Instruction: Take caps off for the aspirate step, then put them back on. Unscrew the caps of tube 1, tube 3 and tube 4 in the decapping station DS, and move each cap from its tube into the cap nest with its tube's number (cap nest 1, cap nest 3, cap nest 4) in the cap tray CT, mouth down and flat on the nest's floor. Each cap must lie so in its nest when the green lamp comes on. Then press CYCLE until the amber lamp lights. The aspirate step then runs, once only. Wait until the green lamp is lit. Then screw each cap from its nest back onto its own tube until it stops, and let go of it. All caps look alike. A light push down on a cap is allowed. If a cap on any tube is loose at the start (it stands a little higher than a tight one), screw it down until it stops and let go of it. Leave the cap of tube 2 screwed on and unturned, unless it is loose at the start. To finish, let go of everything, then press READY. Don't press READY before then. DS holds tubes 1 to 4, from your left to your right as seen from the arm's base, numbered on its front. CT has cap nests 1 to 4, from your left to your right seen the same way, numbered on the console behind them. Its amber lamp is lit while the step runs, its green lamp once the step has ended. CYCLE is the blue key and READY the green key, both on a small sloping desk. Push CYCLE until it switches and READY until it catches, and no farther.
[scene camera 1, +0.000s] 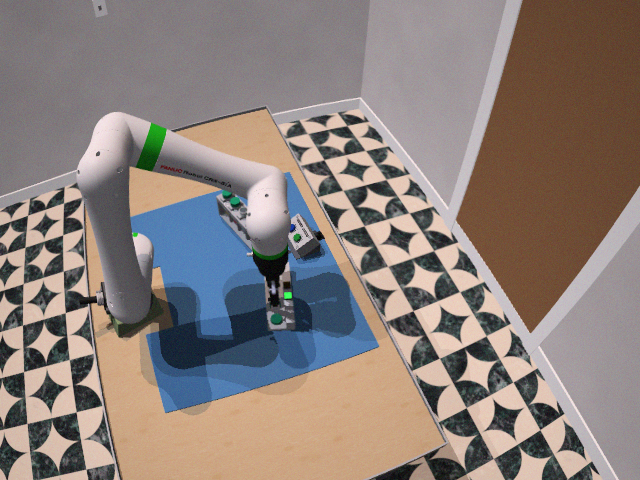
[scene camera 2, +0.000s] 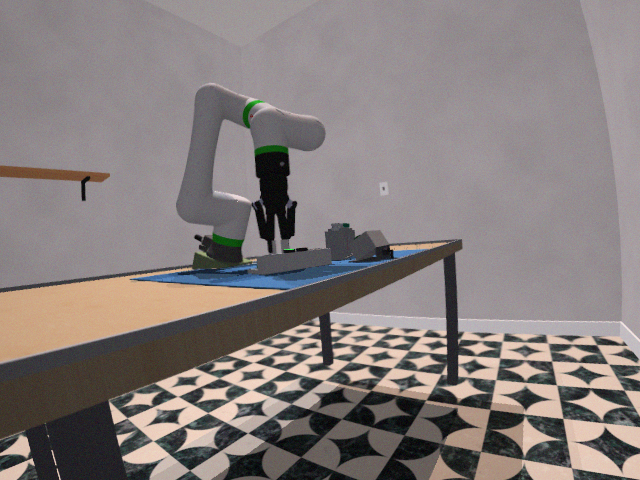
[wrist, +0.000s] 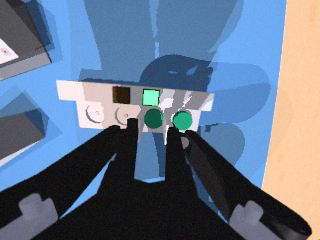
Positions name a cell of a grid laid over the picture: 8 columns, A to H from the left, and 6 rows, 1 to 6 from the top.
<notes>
In view: the gripper (scene camera 2: D4).
The gripper also shows in the wrist view (wrist: D3).
</notes>
